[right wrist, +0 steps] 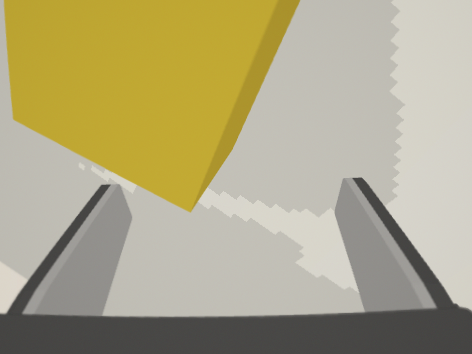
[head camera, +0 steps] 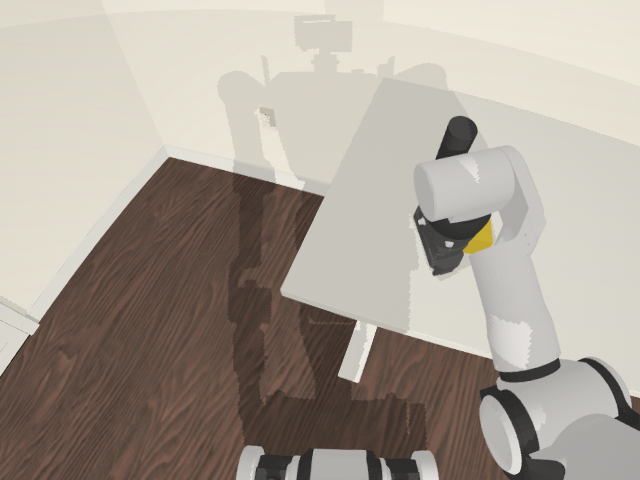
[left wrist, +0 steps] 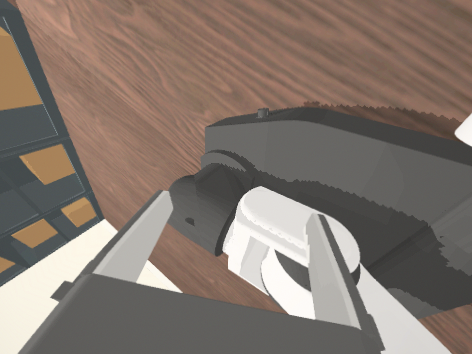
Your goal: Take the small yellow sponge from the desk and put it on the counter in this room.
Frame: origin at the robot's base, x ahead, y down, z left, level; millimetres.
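Seen in the pictures: left gripper, between the fingertips: (left wrist: 236, 210); right gripper, between the fingertips: (right wrist: 231, 198) (head camera: 429, 247).
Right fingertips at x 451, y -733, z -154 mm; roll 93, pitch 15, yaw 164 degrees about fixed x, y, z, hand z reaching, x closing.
A point is followed by its place in that frame.
The yellow sponge (head camera: 480, 239) @(z -244, x 449, y -765 mm) (right wrist: 135, 90) @(z -200, x 476, y -765 mm) lies on the pale desk (head camera: 336, 258) @(z 16, x 434, y -720 mm) (right wrist: 320, 150) @(z -181, x 424, y -720 mm). In the head camera my right arm and gripper cover much of it. In the right wrist view it fills the upper left, turned at an angle, with its near corner pointing down between the fingertips. My right gripper (right wrist: 231, 198) @(z -154, x 451, y -733 mm) is open and empty, above the desk; the sponge is not between its fingers. My left gripper (left wrist: 236, 210) @(z 223, x -329, y -415 mm) is open and empty, above the robot's dark base. The counter cannot be made out for certain in these views.
A dark shelf unit (left wrist: 54, 107) @(z -203, x -2215, y -23 mm) with tan boxes stands at the left in the left wrist view, beside a cream surface (left wrist: 65, 270) @(z -2383, x -2638, y -758 mm). In the head camera, walls meet in a corner behind the wooden floor (head camera: 129, 310) @(z 924, x 573, y 0 mm). A white desk leg (head camera: 356, 351) shows below the desk's edge.
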